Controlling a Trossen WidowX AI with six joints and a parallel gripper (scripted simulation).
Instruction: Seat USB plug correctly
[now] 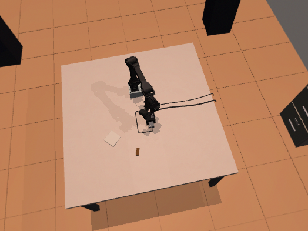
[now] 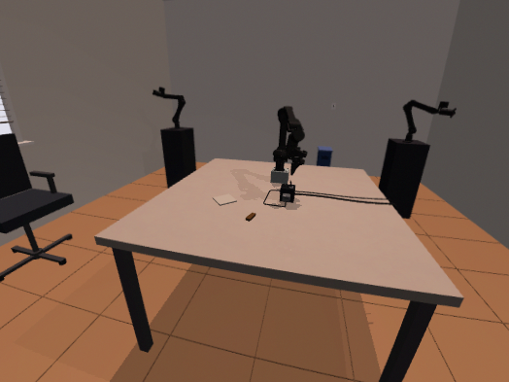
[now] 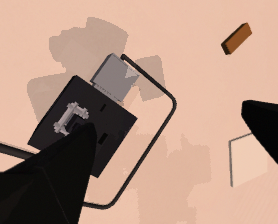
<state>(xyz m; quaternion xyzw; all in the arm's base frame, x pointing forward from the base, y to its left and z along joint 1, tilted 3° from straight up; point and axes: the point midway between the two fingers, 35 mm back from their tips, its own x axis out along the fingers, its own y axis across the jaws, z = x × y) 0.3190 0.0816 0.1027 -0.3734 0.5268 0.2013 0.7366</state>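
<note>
Now: the dark USB plug 4 cm behind my gripper tip, 3 cm to the left of it and 7 cm below it. From my gripper tip the other things lie so: white flat pad (7 cm ahead, 32 cm to the right, 16 cm below); then small brown block (22 cm ahead, 13 cm to the right, 16 cm below); then metal socket frame (4 cm behind, 3 cm to the left, 10 cm below).
</note>
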